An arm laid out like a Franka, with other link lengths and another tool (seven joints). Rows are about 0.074 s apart.
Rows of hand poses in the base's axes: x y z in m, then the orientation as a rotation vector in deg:
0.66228, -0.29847, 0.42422, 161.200, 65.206, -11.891
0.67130, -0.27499, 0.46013, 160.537, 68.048, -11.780
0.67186, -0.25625, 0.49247, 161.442, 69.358, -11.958
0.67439, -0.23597, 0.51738, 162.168, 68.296, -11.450
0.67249, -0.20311, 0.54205, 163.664, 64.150, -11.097
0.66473, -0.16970, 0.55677, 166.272, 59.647, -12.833
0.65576, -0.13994, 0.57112, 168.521, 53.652, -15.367
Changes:
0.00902, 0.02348, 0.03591, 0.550, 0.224, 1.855
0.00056, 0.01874, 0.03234, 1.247, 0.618, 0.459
0.00253, 0.02028, 0.02491, 0.295, -0.274, -0.821
-0.00190, 0.03286, 0.02467, -0.233, -0.435, -2.835
-0.00776, 0.03341, 0.01472, 0.351, 1.186, -3.417
-0.00897, 0.02976, 0.01435, -0.416, 1.468, -4.191

